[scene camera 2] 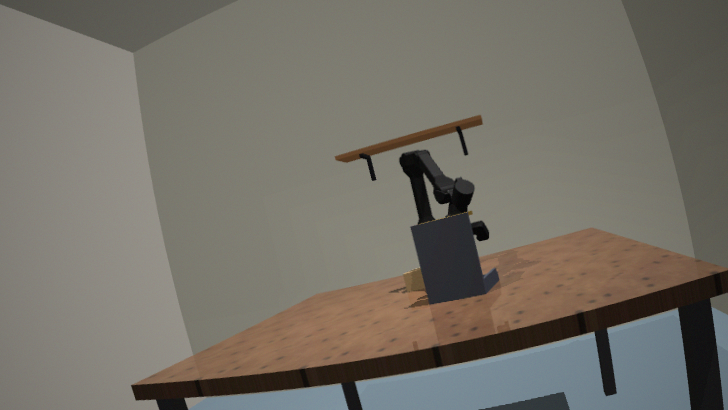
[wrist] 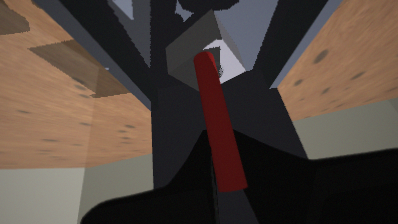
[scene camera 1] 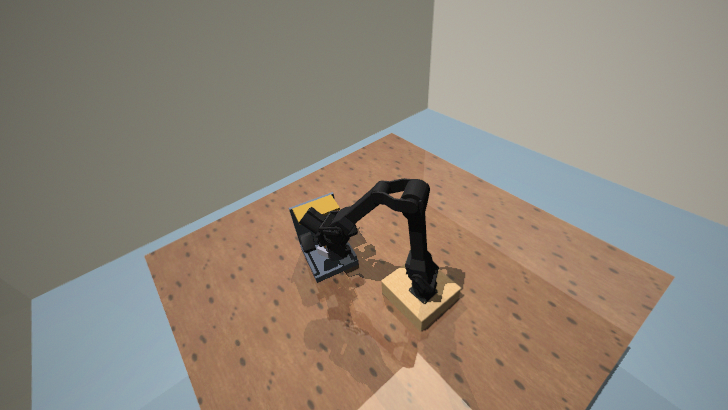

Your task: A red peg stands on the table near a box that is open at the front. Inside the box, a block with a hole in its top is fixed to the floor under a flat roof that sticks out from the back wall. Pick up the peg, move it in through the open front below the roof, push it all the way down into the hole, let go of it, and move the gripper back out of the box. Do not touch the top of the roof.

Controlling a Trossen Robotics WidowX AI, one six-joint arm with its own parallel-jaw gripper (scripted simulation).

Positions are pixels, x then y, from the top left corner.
my gripper: holds a red peg [wrist: 229, 172]
